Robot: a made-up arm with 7 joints. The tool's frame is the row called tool. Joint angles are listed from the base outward.
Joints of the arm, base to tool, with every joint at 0 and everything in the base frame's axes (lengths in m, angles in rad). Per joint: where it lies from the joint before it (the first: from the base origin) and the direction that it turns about. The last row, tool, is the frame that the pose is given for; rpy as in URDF.
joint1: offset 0 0 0 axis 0.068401 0.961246 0.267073
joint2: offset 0 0.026 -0.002 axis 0.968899 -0.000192 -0.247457
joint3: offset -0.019 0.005 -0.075 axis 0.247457 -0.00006 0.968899
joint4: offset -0.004 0 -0.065 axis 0.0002 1 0.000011
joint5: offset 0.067 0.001 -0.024 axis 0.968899 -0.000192 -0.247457
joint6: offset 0.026 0 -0.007 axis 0.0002 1 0.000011
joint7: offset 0.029 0 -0.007 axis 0.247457 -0.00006 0.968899
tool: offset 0 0 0 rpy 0 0.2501 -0.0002
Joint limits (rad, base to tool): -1.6..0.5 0..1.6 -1.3..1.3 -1.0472..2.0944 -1.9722..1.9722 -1.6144..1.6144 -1.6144..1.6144
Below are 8 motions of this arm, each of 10 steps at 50 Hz.
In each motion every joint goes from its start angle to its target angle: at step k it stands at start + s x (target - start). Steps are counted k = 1, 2, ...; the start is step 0. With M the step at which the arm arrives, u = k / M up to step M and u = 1 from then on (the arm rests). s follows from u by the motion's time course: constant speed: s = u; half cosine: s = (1 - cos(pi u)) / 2; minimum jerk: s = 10 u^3 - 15 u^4 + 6 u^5.
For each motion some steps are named. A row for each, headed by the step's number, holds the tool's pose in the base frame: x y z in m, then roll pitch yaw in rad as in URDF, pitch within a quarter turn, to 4 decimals.
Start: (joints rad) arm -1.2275 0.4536 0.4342 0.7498 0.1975 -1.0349 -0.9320
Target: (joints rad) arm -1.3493 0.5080 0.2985 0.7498 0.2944 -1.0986 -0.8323
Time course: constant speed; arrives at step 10
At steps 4, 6, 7, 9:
4: 0.2317 0.0886 0.0087 1.4230 -0.4202 -1.1044
6: 0.2320 0.0857 0.0146 1.4707 -0.4073 -1.1270
7: 0.2320 0.0843 0.0176 1.4943 -0.4005 -1.1380
9: 0.2320 0.0814 0.0233 1.5412 -0.3863 -1.1595

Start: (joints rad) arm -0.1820 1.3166 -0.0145 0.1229 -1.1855 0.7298 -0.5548
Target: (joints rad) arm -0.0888 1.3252 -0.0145 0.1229 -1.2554 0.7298 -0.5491
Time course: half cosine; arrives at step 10
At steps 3, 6, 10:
3: 0.1324 0.1807 -0.0717 -0.4295 0.7890 -0.6234
6: 0.1275 0.1819 -0.0758 -0.4869 0.8061 -0.6473
10: 0.1236 0.1829 -0.0789 -0.5320 0.8186 -0.6660

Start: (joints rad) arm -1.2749 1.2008 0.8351 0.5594 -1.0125 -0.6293 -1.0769
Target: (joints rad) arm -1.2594 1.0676 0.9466 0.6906 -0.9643 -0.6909 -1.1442
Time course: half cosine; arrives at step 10
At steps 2, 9, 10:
2: 0.0970 0.2264 0.0925 2.4257 -1.0905 -2.1099
9: 0.1175 0.2334 0.0621 2.5595 -1.2341 -2.2572
10: 0.1181 0.2335 0.0612 2.5640 -1.2382 -2.2623

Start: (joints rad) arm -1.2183 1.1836 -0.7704 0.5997 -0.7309 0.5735 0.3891
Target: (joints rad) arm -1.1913 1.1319 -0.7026 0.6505 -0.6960 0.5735 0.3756
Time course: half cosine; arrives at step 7
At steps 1, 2, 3, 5, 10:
1: 0.2199 0.1526 -0.0196 0.7906 0.1374 0.6652
2: 0.2203 0.1526 -0.0204 0.7863 0.1410 0.6671
3: 0.2208 0.1527 -0.0216 0.7802 0.1465 0.6699
5: 0.2217 0.1527 -0.0244 0.7673 0.1589 0.6761
10: 0.2221 0.1527 -0.0257 0.7616 0.1648 0.6789

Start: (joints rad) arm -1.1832 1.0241 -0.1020 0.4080 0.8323 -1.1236 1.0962
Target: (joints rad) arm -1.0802 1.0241 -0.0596 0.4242 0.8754 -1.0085 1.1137
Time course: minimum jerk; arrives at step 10
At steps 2, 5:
2: 0.2017 0.1063 0.0315 2.6683 -0.8946 -2.0154
5: 0.2025 0.1114 0.0247 2.6541 -0.9281 -1.9339

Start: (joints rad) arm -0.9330 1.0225 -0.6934 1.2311 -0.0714 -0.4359 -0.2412
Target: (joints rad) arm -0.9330 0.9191 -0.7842 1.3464 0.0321 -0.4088 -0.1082
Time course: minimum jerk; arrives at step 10
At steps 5, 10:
5: 0.1873 0.1895 -0.1027 1.2620 0.4892 0.1381
10: 0.1859 0.1848 -0.1145 1.3372 0.5124 0.1819

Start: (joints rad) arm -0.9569 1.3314 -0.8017 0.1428 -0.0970 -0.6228 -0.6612
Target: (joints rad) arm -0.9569 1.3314 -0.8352 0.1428 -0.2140 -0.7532 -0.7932
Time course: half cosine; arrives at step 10
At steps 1, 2, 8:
1: 0.1846 0.1082 -0.0300 1.2472 0.6313 -1.0789
2: 0.1843 0.1081 -0.0301 1.2369 0.6337 -1.0955
8: 0.1817 0.1065 -0.0310 1.1272 0.6474 -1.2825

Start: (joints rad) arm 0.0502 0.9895 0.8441 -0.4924 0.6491 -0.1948 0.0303
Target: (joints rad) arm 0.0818 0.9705 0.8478 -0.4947 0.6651 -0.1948 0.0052
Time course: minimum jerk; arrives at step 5
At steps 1, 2, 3, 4, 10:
1: 0.0895 0.1499 0.0070 2.0114 -0.6001 -0.2664
2: 0.0890 0.1502 0.0059 2.0071 -0.5879 -0.2555
3: 0.0882 0.1507 0.0044 2.0013 -0.5705 -0.2404
4: 0.0877 0.1510 0.0033 1.9975 -0.5580 -0.2298
10: 0.0875 0.1511 0.0030 1.9967 -0.5553 -0.2275

